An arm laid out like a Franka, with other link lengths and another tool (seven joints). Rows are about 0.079 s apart.
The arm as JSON. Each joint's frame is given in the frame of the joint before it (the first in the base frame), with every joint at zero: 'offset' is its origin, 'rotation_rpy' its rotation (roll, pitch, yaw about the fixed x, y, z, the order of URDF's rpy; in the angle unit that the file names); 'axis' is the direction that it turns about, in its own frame. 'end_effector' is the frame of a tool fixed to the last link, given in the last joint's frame.
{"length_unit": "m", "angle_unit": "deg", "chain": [
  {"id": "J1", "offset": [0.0, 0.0, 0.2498], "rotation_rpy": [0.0, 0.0, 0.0], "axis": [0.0, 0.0, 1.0]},
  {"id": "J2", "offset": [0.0, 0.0, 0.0], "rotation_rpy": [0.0, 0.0, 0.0], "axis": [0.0, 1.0, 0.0]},
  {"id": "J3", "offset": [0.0, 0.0, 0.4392], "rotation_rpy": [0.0, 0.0, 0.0], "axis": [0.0, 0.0, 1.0]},
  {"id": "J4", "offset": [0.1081, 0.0, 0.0], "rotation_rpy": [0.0, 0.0, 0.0], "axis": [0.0, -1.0, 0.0]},
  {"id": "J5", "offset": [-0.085, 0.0, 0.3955], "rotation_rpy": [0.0, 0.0, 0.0], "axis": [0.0, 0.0, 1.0]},
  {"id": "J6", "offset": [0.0, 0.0, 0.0], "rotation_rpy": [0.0, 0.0, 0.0], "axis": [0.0, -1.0, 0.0]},
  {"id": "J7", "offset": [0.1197, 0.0, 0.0], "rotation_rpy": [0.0, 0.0, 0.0], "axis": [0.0, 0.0, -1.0]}
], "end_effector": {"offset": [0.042, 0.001, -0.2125], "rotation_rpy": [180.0, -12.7, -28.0]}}
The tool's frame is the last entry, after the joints.
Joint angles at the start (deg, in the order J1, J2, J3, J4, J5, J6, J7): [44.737, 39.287, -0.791, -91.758, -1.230, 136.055, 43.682]
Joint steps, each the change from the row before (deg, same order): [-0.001, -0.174, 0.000, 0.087, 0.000, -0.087, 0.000]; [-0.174, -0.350, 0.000, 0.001, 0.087, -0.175, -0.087]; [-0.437, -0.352, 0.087, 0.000, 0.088, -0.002, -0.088]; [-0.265, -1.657, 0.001, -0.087, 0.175, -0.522, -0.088]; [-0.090, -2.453, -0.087, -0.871, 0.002, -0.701, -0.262]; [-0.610, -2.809, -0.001, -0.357, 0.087, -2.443, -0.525]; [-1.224, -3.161, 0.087, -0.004, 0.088, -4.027, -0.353]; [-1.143, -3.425, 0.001, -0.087, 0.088, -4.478, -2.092]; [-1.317, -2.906, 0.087, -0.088, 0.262, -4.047, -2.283]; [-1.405, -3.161, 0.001, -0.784, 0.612, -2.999, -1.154]
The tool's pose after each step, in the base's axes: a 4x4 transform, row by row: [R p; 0 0 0 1], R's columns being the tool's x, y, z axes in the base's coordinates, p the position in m. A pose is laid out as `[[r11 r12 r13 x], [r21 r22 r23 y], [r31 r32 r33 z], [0 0 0 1]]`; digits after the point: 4 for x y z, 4 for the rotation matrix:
[[0.8516 -0.4460 0.2754 0.6568], [-0.4495 -0.8916 -0.0541 0.5950], [0.2696 -0.0777 -0.9598 0.1312], [0 0 0 1]]
[[0.8501 -0.4482 0.2766 0.6586], [-0.4525 -0.8903 -0.0520 0.5931], [0.2696 -0.0809 -0.9596 0.1360], [0 0 0 1]]
[[0.8466 -0.4532 0.2792 0.6628], [-0.4590 -0.8871 -0.0482 0.5895], [0.2695 -0.0873 -0.9590 0.1414], [0 0 0 1]]
[[0.8410 -0.4567 0.2901 0.6657], [-0.4673 -0.8834 -0.0360 0.5868], [0.2727 -0.1053 -0.9563 0.1646], [0 0 0 1]]
[[0.8383 -0.4542 0.3015 0.6639], [-0.4688 -0.8829 -0.0264 0.5817], [0.2782 -0.1192 -0.9531 0.1921], [0 0 0 1]]
[[0.8368 -0.4571 0.3013 0.6640], [-0.4717 -0.8814 -0.0272 0.5693], [0.2780 -0.1193 -0.9531 0.2241], [0 0 0 1]]
[[0.8326 -0.4726 0.2890 0.6656], [-0.4825 -0.8750 -0.0407 0.5473], [0.2721 -0.1055 -0.9565 0.2595], [0 0 0 1]]
[[0.8431 -0.4613 0.2763 0.6632], [-0.4664 -0.8831 -0.0512 0.5241], [0.2676 -0.0857 -0.9597 0.2960], [0 0 0 1]]
[[0.8548 -0.4491 0.2600 0.6605], [-0.4501 -0.8910 -0.0594 0.5004], [0.2584 -0.0663 -0.9638 0.3255], [0 0 0 1]]
[[0.8542 -0.4581 0.2459 0.6564], [-0.4579 -0.8869 -0.0615 0.4740], [0.2462 -0.0601 -0.9673 0.3539], [0 0 0 1]]

